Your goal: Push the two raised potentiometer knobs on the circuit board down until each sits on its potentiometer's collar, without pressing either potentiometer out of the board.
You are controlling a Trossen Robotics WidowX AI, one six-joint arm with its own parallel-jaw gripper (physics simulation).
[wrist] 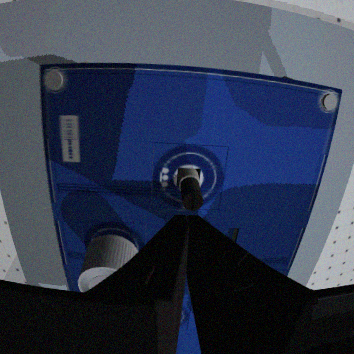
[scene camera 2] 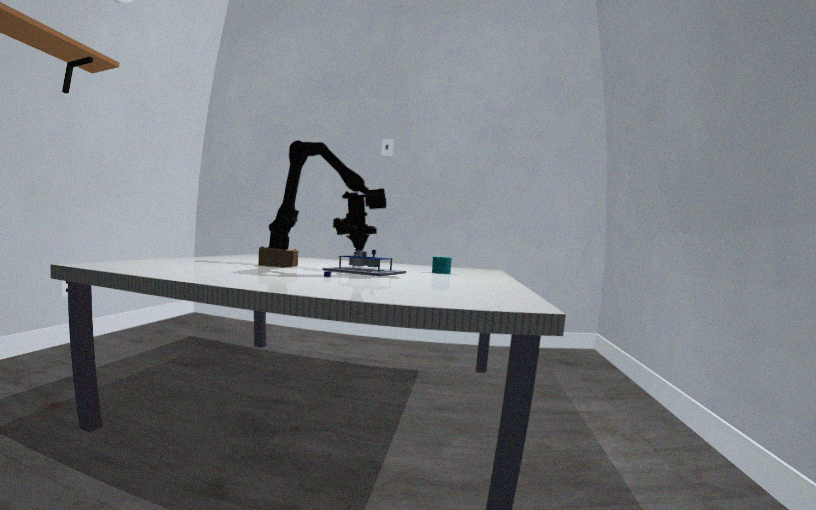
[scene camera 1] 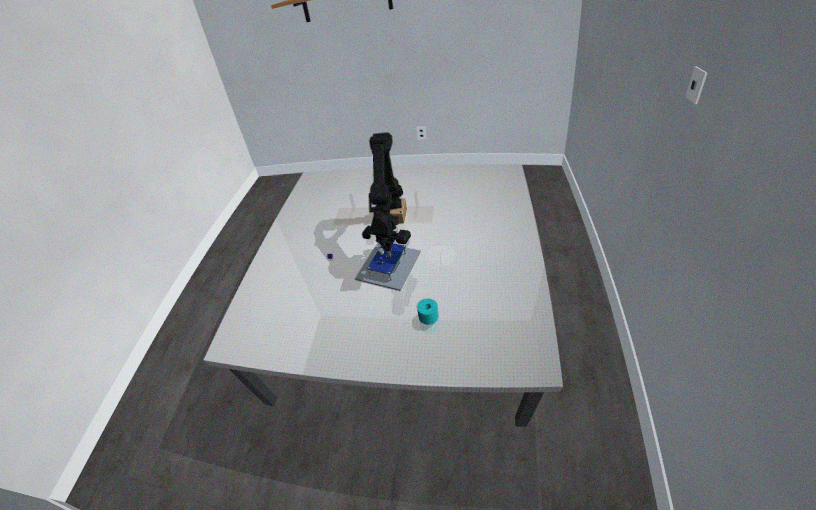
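Pixels of known places: gripper, between the fingertips: [wrist: 185, 226] [scene camera 1: 389, 251]; arm's base, origin of its link: [scene camera 2: 278, 248] [scene camera 1: 394, 204].
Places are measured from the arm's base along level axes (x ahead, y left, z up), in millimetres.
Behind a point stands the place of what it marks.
Observation:
The blue circuit board [scene camera 1: 377, 267] @(x 378, y -85, z -12 mm) [scene camera 2: 346, 257] @(x 262, y -65, z -12 mm) [wrist: 165, 115] @(x 265, y -28, z -12 mm) stands on posts above a grey base plate [scene camera 1: 398, 285] @(x 448, y -12, z -53 mm) [scene camera 2: 392, 272] @(x 419, y -102, z -54 mm) [wrist: 22, 125] @(x 250, y -97, z -53 mm). A ribbed grey knob [wrist: 107, 257] @(x 296, y -61, z 6 mm) shows at the board's lower left in the wrist view, partly behind a finger. A slim dark-topped shaft [wrist: 191, 192] @(x 285, y -28, z 3 mm) [scene camera 2: 373, 252] stands upright inside a white printed ring. My gripper [scene camera 1: 388, 251] @(x 303, y -36, z -7 mm) [scene camera 2: 359, 250] @(x 303, y -36, z -7 mm) [wrist: 185, 226] @(x 303, y -36, z -7 mm) is shut and empty, pointing down low over the board. The fingers hide the board beneath them, and a second grey knob does not show clearly. Contact and knob heights cannot be told.
A teal cylinder [scene camera 1: 427, 312] @(x 632, y 85, z -1 mm) [scene camera 2: 441, 265] @(x 601, y 52, z -31 mm) stands on the white table [scene camera 1: 481, 354] @(x 791, y 243, z -61 mm) [scene camera 2: 469, 294] @(x 585, y -548, z -61 mm), beyond the base plate from the arm. A small dark purple cube [scene camera 1: 329, 256] @(x 238, y -302, z -50 mm) [scene camera 2: 327, 274] @(x 233, y -312, z -54 mm) lies beside the plate. The arm's wooden base block [scene camera 1: 401, 211] @(x 55, y 29, z -4 mm) [scene camera 2: 278, 257] @(x 23, y -72, z -28 mm) stands behind.

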